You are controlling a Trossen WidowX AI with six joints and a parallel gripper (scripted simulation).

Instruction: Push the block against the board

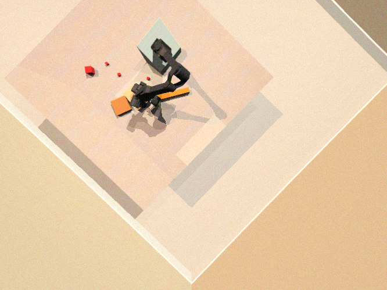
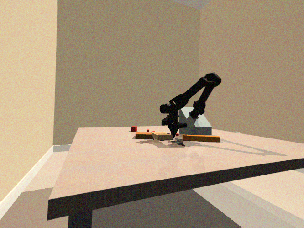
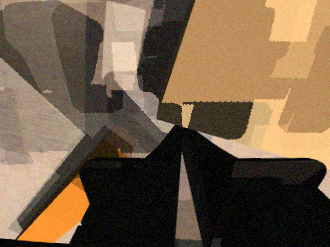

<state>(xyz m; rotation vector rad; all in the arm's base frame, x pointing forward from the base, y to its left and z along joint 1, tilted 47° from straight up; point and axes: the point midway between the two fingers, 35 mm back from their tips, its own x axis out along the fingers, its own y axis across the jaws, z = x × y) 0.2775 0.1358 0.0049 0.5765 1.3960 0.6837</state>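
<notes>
My gripper tip is 6 cm to the left of the tan block, 5 cm short of it and 1 cm below it. The rest, counted from my gripper tip: orange square block (16 cm ahead, 11 cm to the right, 1 cm above); orange board (12 cm to the left, 12 cm behind, 1 cm above); red cube (42 cm to the right, 9 cm ahead, 1 cm above).
</notes>
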